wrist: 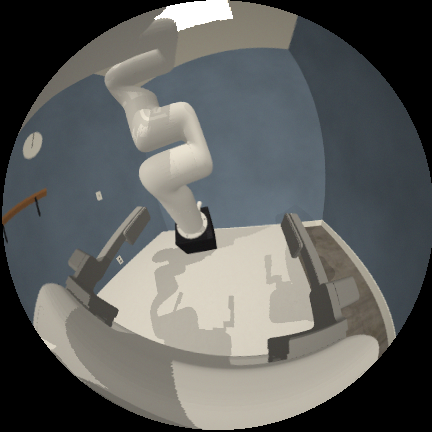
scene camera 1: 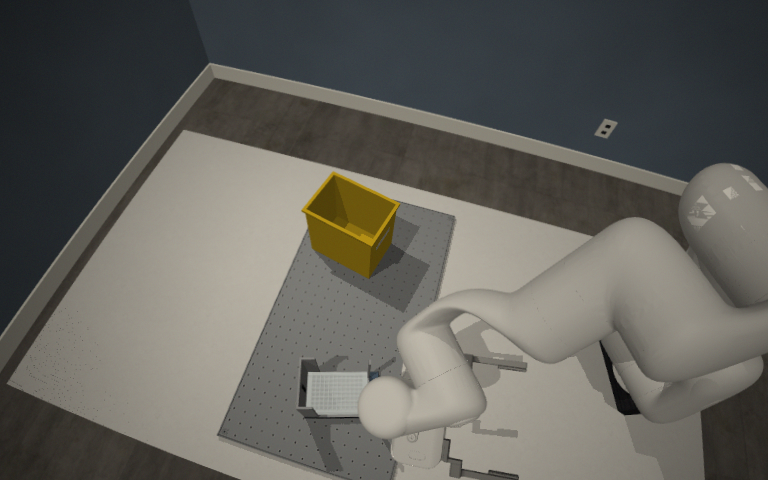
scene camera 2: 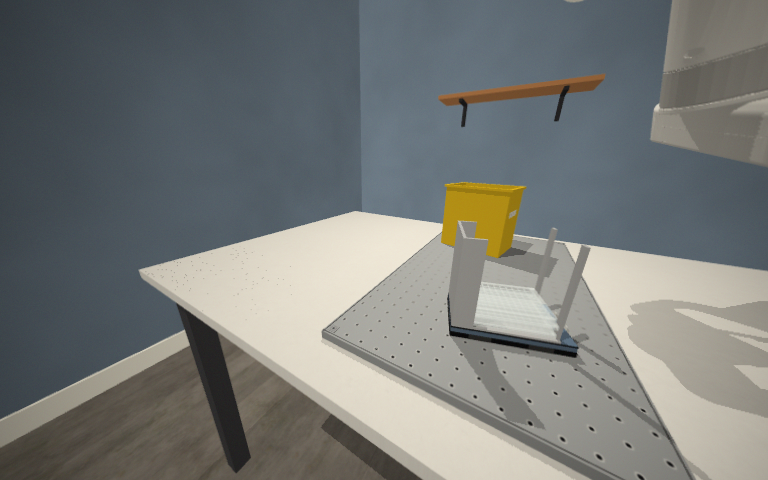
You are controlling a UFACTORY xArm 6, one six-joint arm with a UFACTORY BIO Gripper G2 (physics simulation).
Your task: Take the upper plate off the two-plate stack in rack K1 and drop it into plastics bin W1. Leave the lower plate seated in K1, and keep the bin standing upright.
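Frame: origin at the arm's base, x ahead, y left, z up, level; metres.
Where they show: hand at its tool point: [wrist: 207,230] [scene camera 1: 508,420]; arm's base at its link origin: [wrist: 191,223].
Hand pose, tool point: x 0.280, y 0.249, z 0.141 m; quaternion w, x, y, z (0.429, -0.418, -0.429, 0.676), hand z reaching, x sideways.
Things, the pixels of their top centre, and the offset from my tool point. Level surfaces: height alone.
- yellow bin W1 at its top centre: [scene camera 1: 351,206] [scene camera 2: 484,185] dx +0.425, dy -0.304, dz -0.110 m
- white gridded upper plate at its top centre: [scene camera 2: 498,296] [scene camera 1: 337,391] dx +0.280, dy +0.043, dz -0.243 m
- grey pegboard at its surface level: dz -0.290 m
- white table at its surface level: dz -0.303 m
The yellow bin W1 [scene camera 1: 339,243] [scene camera 2: 472,212] stands upright at the far end of the pegboard. Rack K1, with a grey corner wall [scene camera 1: 304,384] [scene camera 2: 465,283], thin posts and a dark blue base, stands at the near end. The white gridded upper plate [scene camera 1: 338,390] [scene camera 2: 509,300] lies flat in it, on the stack; the lower plate is not clearly distinguishable beneath. The arm's wrist covers the rack's right side in scene camera 1. My gripper [scene camera 1: 509,421] [wrist: 215,219] is open and empty, right of the rack, its fingers pointing away from it towards the arm's base.
The grey pegboard [scene camera 1: 271,356] [scene camera 2: 390,316] lies on the white table [scene camera 1: 169,237] [scene camera 2: 271,249]. The arm's black base mount [wrist: 196,243] stands at the table's far end in the wrist view. A wooden shelf [scene camera 2: 521,90] [wrist: 25,205] hangs on the wall beyond the bin.
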